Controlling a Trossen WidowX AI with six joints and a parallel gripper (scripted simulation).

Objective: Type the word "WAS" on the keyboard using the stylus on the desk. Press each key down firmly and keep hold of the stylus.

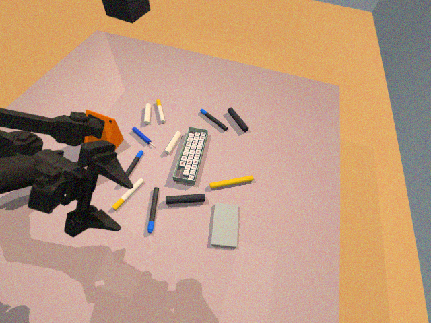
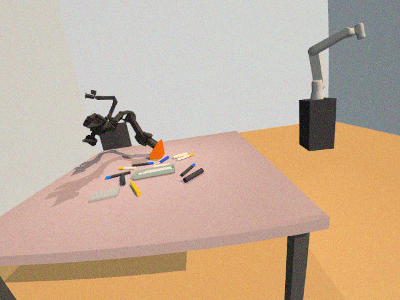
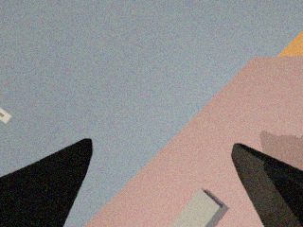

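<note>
My gripper tip is 21 cm past the blue stylus, 30 cm to the right of it and 26 cm above it. Round my gripper tip: yellow pen (13 cm ahead, 28 cm to the left, 26 cm below); then grey block (16 cm ahead, 14 cm to the left, 27 cm below).
</note>
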